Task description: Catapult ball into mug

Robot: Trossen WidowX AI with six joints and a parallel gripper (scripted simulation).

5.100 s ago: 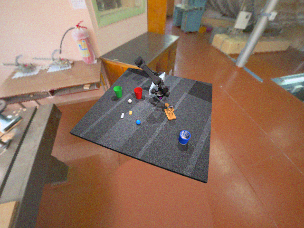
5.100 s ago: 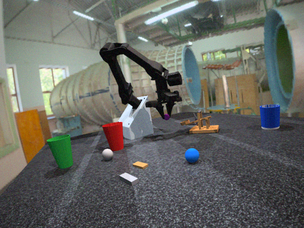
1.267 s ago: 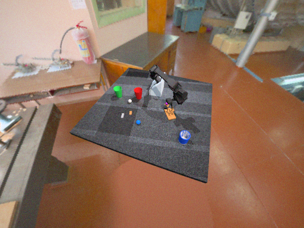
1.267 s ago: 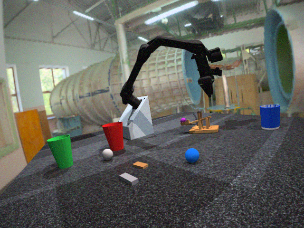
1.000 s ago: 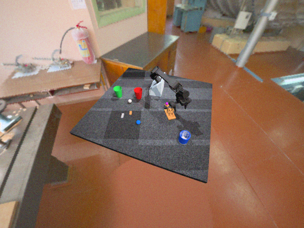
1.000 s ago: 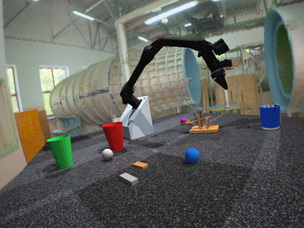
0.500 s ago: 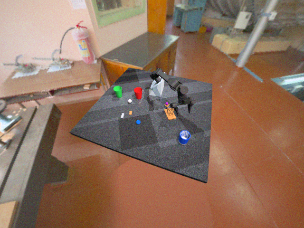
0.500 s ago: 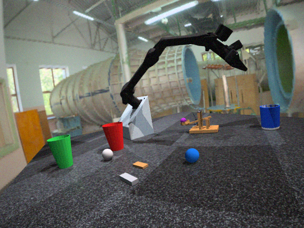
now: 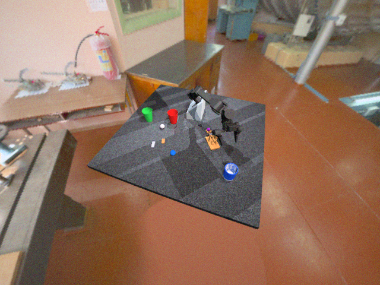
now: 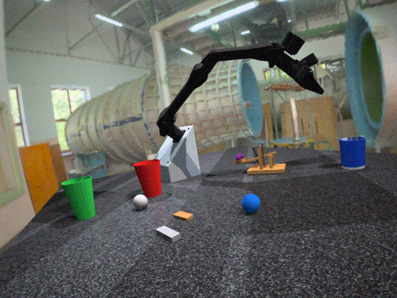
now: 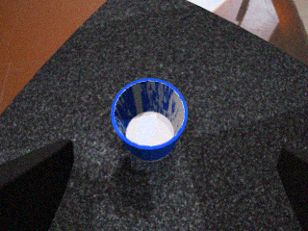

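My gripper tip is now 300 mm past the purple ball, 210 mm above it and 170 mm to the left of it. From my gripper tip the other things lie so: blue ball (400 mm to the right, 250 mm below, 10 mm behind); then blue mug (240 mm below, 70 mm ahead, 50 mm to the left); then catapult (250 mm behind, 220 mm below, 120 mm to the right).
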